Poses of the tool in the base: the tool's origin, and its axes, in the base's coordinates. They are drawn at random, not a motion.
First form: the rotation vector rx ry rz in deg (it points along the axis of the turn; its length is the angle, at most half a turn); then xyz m.
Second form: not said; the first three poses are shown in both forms.
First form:
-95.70 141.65 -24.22 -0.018 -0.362 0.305
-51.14 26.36 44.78 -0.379 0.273 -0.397
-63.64 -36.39 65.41 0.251 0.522 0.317
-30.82 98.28 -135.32 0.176 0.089 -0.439
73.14 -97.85 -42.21 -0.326 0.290 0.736
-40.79 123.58 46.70 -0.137 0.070 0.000
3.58 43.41 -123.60 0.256 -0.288 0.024
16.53 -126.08 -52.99 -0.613 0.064 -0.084
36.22 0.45 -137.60 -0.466 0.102 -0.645
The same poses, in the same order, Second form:
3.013 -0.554 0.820 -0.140 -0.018 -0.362 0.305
1.272 -0.701 0.362 0.614 -0.379 0.273 -0.397
1.715 -0.648 -0.370 0.666 0.251 0.522 0.317
2.968 -0.181 0.578 -0.796 0.176 0.089 -0.439
2.256 0.566 -0.757 -0.327 -0.326 0.290 0.736
2.413 -0.295 0.894 0.338 -0.137 0.070 0.000
2.287 0.027 0.331 -0.943 0.256 -0.288 0.024
2.404 0.120 -0.915 -0.385 -0.613 0.064 -0.084
2.483 0.255 0.003 -0.967 -0.466 0.102 -0.645

